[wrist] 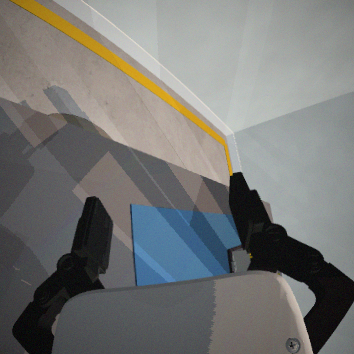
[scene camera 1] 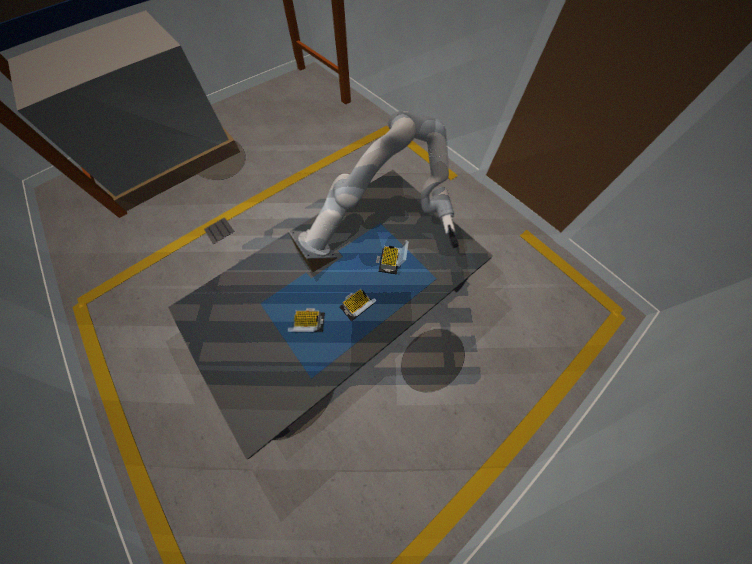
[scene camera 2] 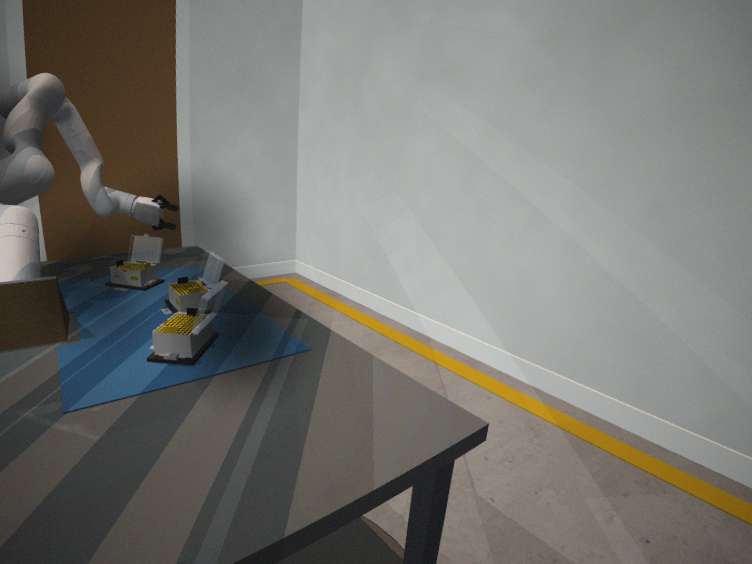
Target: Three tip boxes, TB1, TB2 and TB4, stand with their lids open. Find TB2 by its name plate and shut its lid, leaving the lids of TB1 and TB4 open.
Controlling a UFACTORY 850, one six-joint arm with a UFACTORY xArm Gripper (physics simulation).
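Note:
Three white tip boxes with yellow tip racks and clear lids stand on the blue mat (scene camera 1: 315, 358) (scene camera 2: 91, 388) (wrist: 165, 245). The box near the arm's hand (scene camera 1: 389, 257) (scene camera 2: 133, 274), the middle box (scene camera 1: 355, 301) (scene camera 2: 187, 295) and the box at the far end (scene camera 1: 307, 319) (scene camera 2: 182, 333) all have their lids raised. The name plates are too small to read, so I cannot tell which is TB2. A small part of one box (wrist: 240, 260) shows behind a finger in the wrist view. My gripper (scene camera 1: 452, 235) (scene camera 2: 173, 217) (wrist: 165, 198) is open and empty, raised above the table, apart from the boxes.
The mat lies on a dark grey table (scene camera 1: 230, 388) (scene camera 2: 388, 418). The arm's base (scene camera 1: 314, 241) stands at the table's back edge. Yellow tape (scene camera 1: 115, 412) (scene camera 2: 437, 358) (wrist: 120, 62) runs along the floor around the table. A large grey box-shaped unit (scene camera 1: 121, 115) stands at the back left.

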